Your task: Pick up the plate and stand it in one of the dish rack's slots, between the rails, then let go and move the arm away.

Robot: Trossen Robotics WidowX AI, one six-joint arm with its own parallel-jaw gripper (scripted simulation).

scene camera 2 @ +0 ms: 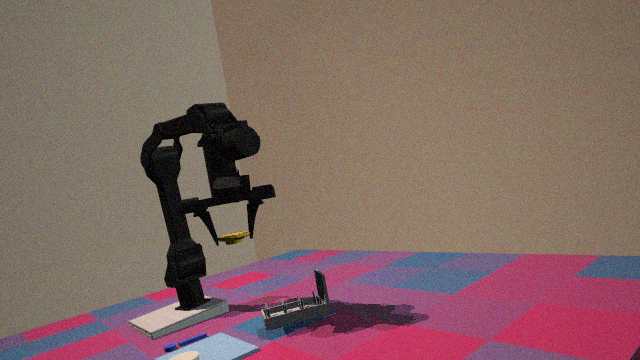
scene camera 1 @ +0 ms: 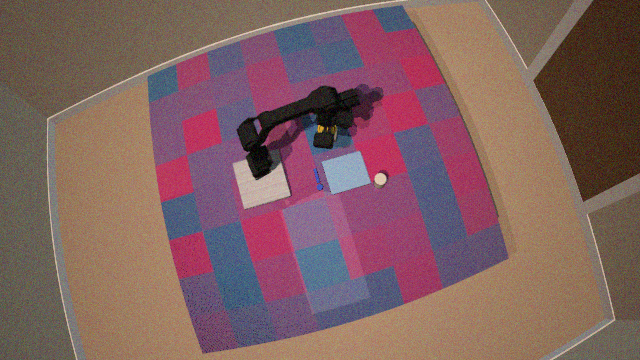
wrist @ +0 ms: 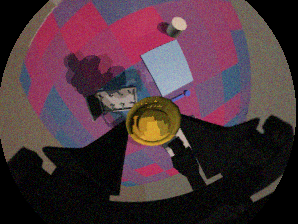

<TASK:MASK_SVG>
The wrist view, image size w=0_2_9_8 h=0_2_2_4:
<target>gripper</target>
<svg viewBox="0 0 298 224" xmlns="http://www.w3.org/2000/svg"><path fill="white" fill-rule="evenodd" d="M295 133L290 123L283 123L283 120L279 120L275 115L270 115L263 121L263 132L258 132L257 129L261 119L245 121L235 127L223 127L193 116L181 115L181 131L193 149L206 180L220 173L222 179L213 181L213 184L205 185L204 188L165 200L109 201L109 194L120 196L122 168L128 145L125 120L84 148L55 148L51 145L41 149L49 161L56 165L51 175L47 169L44 171L41 168L44 163L43 157L40 159L37 152L29 151L25 147L21 147L7 164L17 188L47 224L247 224L263 208L273 192L261 200L253 201L250 198L254 193L273 184L273 181L275 183L279 176L282 177L293 148Z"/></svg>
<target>yellow plate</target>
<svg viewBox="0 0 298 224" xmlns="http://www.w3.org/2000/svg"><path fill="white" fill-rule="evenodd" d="M176 103L161 96L145 97L145 99L138 101L130 109L128 115L126 115L125 125L128 135L138 144L158 145L166 143L166 141L177 135L178 129L181 127L182 116Z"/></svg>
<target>grey dish rack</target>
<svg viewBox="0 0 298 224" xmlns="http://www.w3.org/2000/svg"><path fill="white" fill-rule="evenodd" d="M137 88L106 89L104 92L96 92L93 95L85 96L86 107L89 108L92 121L97 120L97 117L102 115L102 113L130 111L133 105L138 103Z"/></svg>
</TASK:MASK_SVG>
